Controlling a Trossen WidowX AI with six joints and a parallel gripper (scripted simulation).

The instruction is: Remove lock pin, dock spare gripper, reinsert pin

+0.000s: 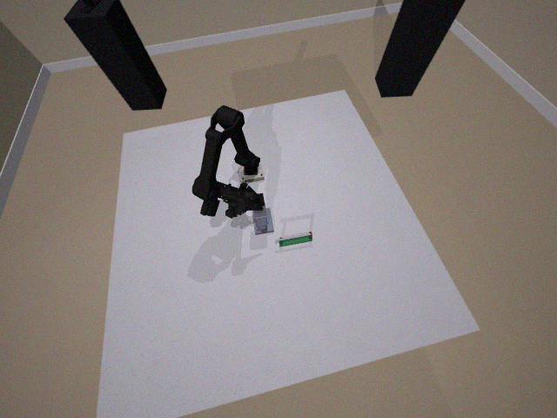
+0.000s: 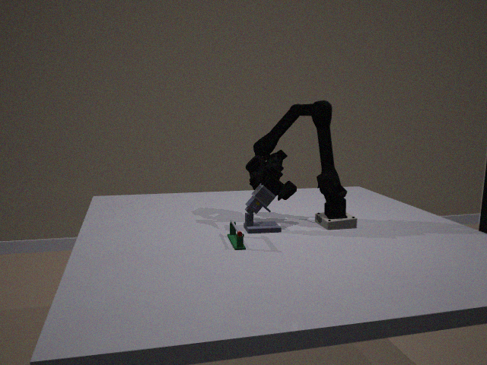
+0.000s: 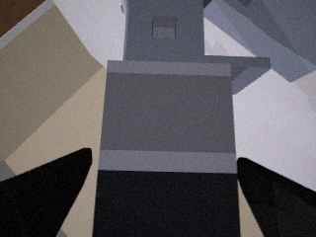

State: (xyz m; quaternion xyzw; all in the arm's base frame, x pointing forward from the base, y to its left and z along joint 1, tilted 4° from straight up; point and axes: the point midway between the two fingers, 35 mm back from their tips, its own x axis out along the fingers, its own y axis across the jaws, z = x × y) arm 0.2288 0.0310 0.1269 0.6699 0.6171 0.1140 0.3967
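Now: gripper tip 10 mm to the left of the spare gripper, 10 mm short of it and 10 mm above it. The rest, counted from my gripper tip: green cradle (130 mm to the left, 110 mm below, 110 mm ahead); then grey mount (80 mm below, 30 mm ahead, 10 mm to the right).
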